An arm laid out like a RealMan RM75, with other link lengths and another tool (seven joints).
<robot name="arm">
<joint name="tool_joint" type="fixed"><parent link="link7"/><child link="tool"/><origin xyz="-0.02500 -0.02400 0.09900" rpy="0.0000 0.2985 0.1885"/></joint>
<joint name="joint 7" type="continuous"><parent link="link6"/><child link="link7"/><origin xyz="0.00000 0.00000 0.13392" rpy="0.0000 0.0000 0.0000"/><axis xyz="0 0 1"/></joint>
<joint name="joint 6" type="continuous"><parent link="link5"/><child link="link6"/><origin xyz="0.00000 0.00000 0.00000" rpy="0.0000 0.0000 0.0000"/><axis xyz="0 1 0"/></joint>
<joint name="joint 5" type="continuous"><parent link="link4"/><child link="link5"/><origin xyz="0.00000 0.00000 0.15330" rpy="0.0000 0.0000 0.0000"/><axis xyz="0 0 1"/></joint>
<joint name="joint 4" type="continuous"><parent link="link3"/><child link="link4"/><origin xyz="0.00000 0.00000 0.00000" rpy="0.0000 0.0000 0.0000"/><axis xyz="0 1 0"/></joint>
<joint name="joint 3" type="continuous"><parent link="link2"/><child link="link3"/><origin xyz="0.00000 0.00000 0.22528" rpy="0.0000 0.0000 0.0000"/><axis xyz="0 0 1"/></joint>
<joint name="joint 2" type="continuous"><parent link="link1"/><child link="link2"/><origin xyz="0.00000 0.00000 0.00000" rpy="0.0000 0.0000 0.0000"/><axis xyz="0 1 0"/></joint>
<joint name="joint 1" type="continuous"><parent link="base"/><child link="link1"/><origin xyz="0.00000 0.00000 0.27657" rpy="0.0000 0.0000 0.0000"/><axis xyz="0 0 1"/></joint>
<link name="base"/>
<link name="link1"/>
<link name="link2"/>
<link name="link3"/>
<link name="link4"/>
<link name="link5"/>
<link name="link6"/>
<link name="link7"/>
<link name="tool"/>
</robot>
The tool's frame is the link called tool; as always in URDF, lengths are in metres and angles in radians. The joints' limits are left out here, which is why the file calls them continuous.
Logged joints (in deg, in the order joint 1, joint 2, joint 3, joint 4, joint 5, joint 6, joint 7), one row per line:
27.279 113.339 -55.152 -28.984 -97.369 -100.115 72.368
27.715 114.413 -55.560 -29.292 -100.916 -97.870 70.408
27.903 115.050 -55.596 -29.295 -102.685 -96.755 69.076
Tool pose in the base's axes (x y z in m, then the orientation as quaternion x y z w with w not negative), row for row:
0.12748 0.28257 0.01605 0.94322 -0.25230 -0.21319 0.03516
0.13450 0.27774 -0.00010 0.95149 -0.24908 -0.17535 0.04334
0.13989 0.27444 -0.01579 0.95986 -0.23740 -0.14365 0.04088
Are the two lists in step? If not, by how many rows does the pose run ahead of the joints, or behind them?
The pose runs 1 row behind the joints: the pose in row i belongs to the joints in row i - 1.
